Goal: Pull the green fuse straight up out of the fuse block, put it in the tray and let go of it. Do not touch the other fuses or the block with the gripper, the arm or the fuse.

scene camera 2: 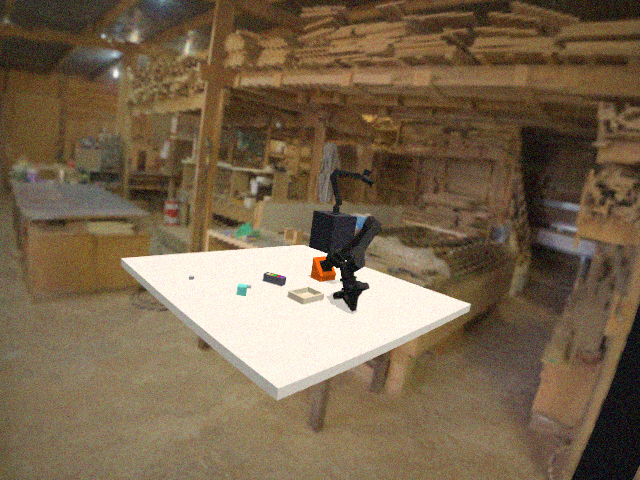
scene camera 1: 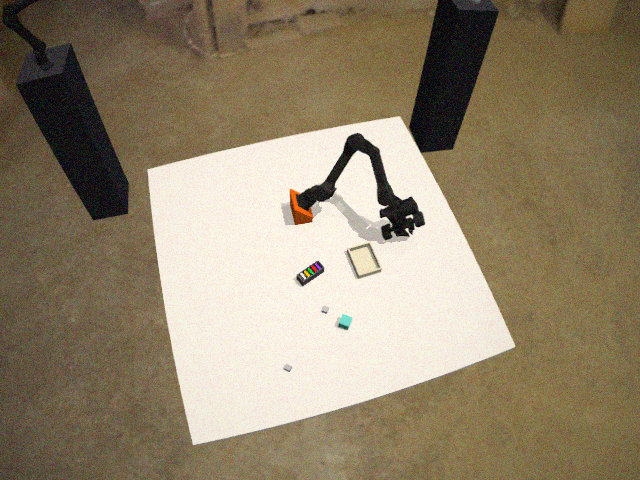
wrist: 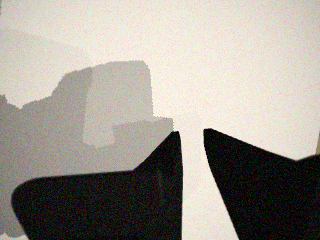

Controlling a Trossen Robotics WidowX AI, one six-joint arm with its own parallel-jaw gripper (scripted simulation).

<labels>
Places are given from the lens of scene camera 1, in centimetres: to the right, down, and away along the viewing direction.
beige tray [scene camera 1: 363, 257]: 18, 7, 197
</labels>
